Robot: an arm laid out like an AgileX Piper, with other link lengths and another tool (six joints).
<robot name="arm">
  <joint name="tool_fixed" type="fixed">
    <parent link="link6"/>
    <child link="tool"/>
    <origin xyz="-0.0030 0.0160 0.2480" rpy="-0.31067 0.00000 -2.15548"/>
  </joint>
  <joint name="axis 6" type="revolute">
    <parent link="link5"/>
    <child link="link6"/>
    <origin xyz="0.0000 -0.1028 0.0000" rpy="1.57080 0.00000 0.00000"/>
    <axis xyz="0 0 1"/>
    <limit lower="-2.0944" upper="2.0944"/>
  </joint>
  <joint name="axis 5" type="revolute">
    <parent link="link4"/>
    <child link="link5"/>
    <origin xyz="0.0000 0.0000 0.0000" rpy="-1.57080 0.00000 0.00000"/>
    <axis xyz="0 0 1"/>
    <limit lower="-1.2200" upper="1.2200"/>
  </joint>
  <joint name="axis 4" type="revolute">
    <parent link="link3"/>
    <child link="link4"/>
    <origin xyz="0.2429 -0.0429 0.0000" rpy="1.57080 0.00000 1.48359"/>
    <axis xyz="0 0 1"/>
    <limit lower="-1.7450" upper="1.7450"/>
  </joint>
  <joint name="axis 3" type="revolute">
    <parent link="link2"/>
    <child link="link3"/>
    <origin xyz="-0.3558 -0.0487 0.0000" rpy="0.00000 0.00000 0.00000"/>
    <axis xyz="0 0 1"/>
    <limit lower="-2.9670" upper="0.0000"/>
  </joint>
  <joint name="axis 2" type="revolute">
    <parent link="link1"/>
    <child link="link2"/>
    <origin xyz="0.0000 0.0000 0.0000" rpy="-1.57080 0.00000 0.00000"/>
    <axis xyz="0 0 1"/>
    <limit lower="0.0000" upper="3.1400"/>
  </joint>
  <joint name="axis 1" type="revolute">
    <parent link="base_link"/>
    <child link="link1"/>
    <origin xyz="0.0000 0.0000 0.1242" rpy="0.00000 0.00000 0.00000"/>
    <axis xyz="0 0 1"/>
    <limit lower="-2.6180" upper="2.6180"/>
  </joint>
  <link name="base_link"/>
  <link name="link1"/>
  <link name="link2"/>
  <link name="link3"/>
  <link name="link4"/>
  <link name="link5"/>
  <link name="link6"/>
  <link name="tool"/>
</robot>
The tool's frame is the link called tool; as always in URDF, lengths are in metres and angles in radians.
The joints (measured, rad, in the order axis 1, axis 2, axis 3, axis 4, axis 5, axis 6), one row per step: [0.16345, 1.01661, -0.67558, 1.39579, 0.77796, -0.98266]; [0.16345, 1.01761, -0.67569, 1.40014, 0.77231, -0.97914]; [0.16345, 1.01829, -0.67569, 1.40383, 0.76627, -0.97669]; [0.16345, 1.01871, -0.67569, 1.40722, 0.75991, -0.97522]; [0.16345, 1.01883, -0.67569, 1.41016, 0.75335, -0.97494]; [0.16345, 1.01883, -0.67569, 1.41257, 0.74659, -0.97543]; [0.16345, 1.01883, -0.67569, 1.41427, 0.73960, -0.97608]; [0.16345, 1.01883, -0.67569, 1.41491, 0.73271, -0.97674]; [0.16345, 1.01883, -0.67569, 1.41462, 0.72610, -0.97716]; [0.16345, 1.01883, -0.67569, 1.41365, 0.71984, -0.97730]
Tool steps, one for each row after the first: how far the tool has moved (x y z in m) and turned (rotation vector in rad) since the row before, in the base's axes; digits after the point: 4 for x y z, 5 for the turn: [0.0021, -0.0009, 0.0007, 0.00469, 0.00315, -0.00752]; [0.0021, -0.0010, 0.0006, 0.00343, 0.00193, -0.00741]; [0.0021, -0.0011, 0.0005, 0.00258, 0.00081, -0.00736]; [0.0021, -0.0012, 0.0005, 0.00150, -0.00051, -0.00709]; [0.0021, -0.0013, 0.0004, 0.00053, -0.00133, -0.00692]; [0.0021, -0.0014, 0.0002, -0.00029, -0.00160, -0.00692]; [0.0020, -0.0014, 0.0000, -0.00129, -0.00174, -0.00656]; [0.0018, -0.0014, -0.0002, -0.00198, -0.00165, -0.00612]; [0.0017, -0.0013, -0.0004, -0.00239, -0.00148, -0.00570]
